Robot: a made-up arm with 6 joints. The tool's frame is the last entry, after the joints.
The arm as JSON. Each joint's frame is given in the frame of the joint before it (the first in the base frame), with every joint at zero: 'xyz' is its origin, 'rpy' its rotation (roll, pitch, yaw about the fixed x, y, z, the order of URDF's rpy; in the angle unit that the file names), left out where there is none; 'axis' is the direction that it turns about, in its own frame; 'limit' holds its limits. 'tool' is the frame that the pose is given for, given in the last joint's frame.
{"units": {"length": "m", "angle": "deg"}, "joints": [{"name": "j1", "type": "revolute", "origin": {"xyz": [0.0, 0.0, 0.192]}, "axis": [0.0, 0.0, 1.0], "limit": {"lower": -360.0, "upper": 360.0}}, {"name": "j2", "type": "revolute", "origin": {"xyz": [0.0, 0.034, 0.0]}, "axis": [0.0, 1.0, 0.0], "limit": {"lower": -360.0, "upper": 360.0}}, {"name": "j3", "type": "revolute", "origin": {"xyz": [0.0, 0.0, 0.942]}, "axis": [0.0, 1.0, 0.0], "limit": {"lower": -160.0, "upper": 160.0}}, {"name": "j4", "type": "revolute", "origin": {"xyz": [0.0, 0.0, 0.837]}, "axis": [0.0, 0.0, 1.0], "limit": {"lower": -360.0, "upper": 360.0}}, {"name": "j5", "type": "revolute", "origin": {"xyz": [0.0, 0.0, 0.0]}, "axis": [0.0, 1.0, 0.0], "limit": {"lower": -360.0, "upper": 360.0}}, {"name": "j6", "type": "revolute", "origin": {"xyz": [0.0, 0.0, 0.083]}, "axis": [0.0, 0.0, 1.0], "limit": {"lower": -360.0, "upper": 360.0}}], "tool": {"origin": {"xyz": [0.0, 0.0, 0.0]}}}
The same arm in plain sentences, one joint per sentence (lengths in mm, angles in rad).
The arm has six revolute joints in a row. What follows holds with every joint at zero, and every direction is one of the base frame's. Joint 1 sits 192 mm along +z from the base frame's origin and turns about +z, from -6.2832 to 6.2832 rad. Joint 2 sits 34 mm along +y from joint 1 and turns about +y, from -6.2832 to 6.2832 rad. Joint 3 sits 942 mm along +z from joint 2 and turns about +y, from -2.7925 to 2.7925 rad. Joint 4 sits 837 mm along +z from joint 3 and turns about +z, from -6.2832 to 6.2832 rad. Joint 5 sits at the same point as joint 4 and turns about +y, from -6.2832 to 6.2832 rad. Joint 6 sits 83 mm along +z from joint 5 and turns about +z, from -6.2832 to 6.2832 rad. The tool frame, which is the frame that the pose is given for, sits at the same point as joint 6; its axes are parallel to the base frame's.
